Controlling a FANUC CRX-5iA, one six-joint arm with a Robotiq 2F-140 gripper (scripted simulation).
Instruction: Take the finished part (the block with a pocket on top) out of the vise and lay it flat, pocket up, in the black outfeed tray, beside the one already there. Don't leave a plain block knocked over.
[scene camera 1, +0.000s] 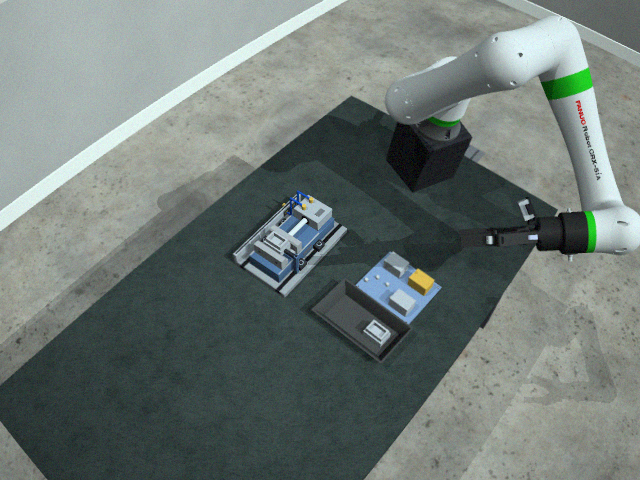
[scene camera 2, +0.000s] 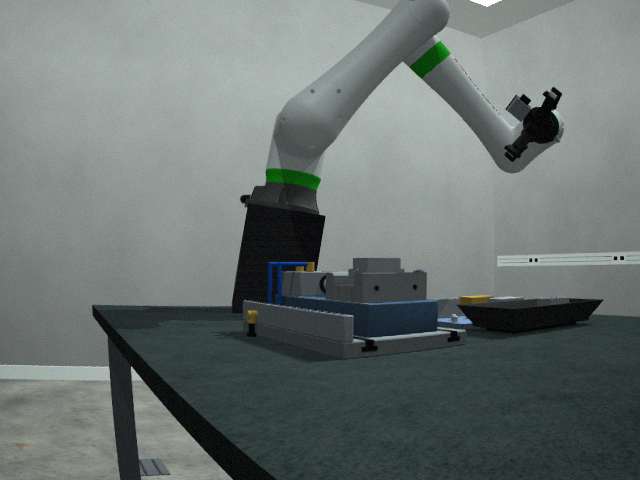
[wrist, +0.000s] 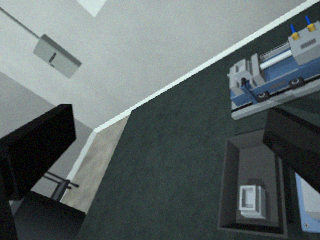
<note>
In view: my gripper (scene camera 2: 529, 124) and a blue fixture plate (scene camera 1: 376, 289).
My gripper is seen too in the wrist view (wrist: 170, 123).
</note>
